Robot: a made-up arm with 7 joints. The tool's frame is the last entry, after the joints.
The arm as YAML. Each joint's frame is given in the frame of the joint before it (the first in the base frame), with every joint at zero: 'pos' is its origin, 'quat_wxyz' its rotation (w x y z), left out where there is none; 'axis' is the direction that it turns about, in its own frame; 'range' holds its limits. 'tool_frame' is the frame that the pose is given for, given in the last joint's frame.
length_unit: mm
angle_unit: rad
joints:
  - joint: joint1
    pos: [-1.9, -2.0, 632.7]
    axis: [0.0, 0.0, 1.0]
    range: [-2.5, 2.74]
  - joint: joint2
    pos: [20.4, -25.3, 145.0]
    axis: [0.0, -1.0, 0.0]
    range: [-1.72, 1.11]
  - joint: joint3
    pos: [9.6, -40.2, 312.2]
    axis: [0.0, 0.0, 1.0]
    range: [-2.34, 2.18]
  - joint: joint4
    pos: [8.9, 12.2, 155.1]
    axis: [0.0, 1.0, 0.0]
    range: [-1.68, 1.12]
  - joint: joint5
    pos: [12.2, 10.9, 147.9]
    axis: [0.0, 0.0, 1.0]
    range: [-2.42, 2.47]
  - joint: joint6
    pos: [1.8, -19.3, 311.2]
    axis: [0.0, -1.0, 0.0]
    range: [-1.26, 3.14]
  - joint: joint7
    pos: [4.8, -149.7, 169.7]
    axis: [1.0, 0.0, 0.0]
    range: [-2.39, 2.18]
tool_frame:
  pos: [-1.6, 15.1, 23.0]
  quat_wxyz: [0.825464, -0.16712, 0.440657, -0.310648]
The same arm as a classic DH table. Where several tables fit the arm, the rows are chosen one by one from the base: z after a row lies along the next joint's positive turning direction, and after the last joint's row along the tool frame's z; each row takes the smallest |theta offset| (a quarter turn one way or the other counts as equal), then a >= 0, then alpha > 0; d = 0 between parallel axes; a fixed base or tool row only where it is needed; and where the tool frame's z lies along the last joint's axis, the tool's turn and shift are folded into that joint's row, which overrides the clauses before.
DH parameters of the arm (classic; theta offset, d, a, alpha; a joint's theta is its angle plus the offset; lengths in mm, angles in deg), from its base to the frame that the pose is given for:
base (fixed): 46.47 0 -2.8 0
joint1: -46.47 777.7 20.4 90
joint2: 0 65.5 9.6 -90
joint3: 0 467.3 8.9 -90
joint4: 0 23.1 12.2 90
joint5: 0 459.1 1.8 90
joint6: 90 169 169.7 90
joint7: 89.78 -31.3 -15 33.77
tool (fixed): 48.87 41.5 0 0
Joint limits (deg, base to tool): -143.24..156.99 -98.55..63.6 -134.07..124.9 -96.26..64.17 -138.66..141.52 -72.19..179.91 -136.94..124.9

